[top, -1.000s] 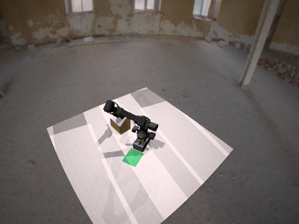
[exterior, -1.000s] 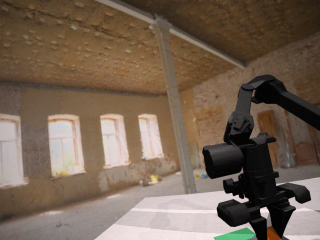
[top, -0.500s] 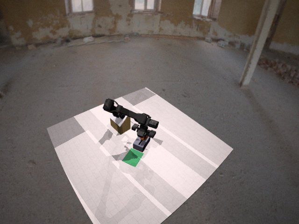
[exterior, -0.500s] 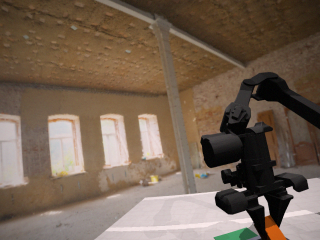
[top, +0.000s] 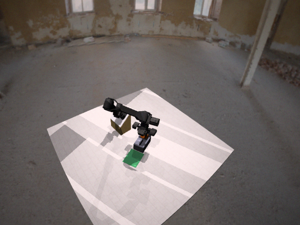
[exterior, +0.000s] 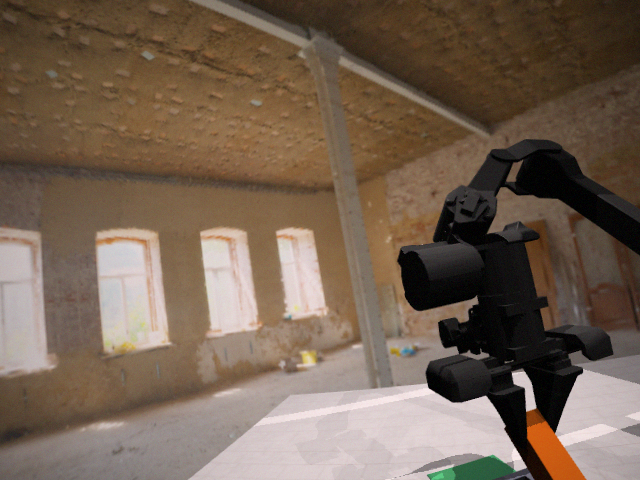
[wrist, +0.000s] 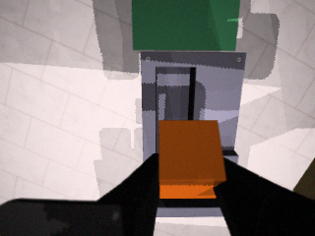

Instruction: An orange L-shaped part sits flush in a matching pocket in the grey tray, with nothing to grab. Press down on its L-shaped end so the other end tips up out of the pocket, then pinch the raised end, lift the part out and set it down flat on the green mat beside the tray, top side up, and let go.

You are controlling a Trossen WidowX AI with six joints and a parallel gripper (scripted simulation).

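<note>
Right now the green mat is 14 cm to the right of my gripper tip, 14 cm below it and 4 cm ahead of it. The rest, counted from my gripper tip: orange L-shaped part 3 cm below, 3 cm behind, 2 cm to the left.
</note>
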